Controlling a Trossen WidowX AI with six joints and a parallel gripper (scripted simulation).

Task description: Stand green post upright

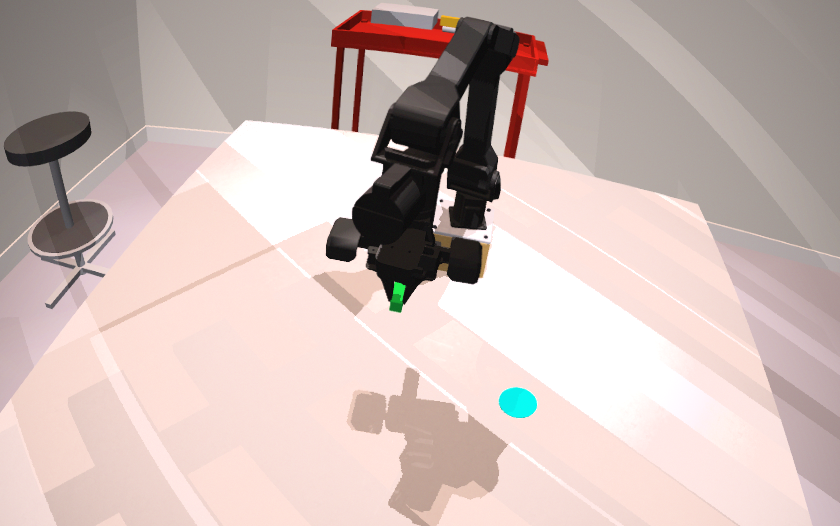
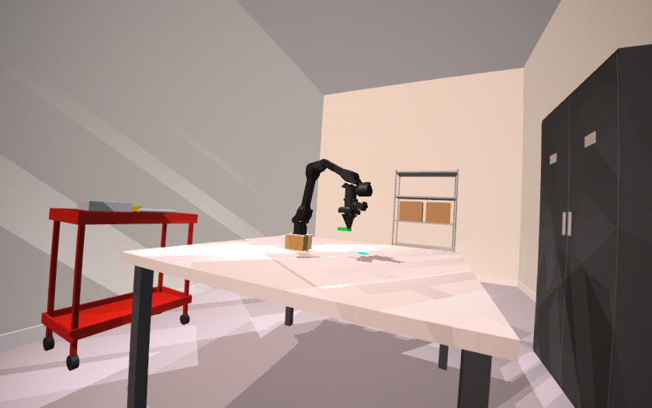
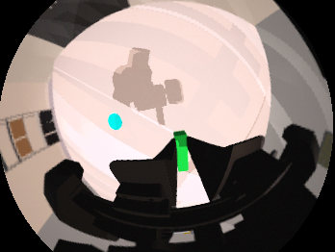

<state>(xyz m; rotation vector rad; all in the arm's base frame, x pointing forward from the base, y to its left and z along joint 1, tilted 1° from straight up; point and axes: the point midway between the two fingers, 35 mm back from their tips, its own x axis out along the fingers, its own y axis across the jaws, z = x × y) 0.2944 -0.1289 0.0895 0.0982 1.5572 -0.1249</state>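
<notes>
My gripper tip is 6 cm short of the cyan circle, 19 cm to the right of it and 14 cm above it. Also, from my gripper tip: green post 2 cm behind.
</notes>
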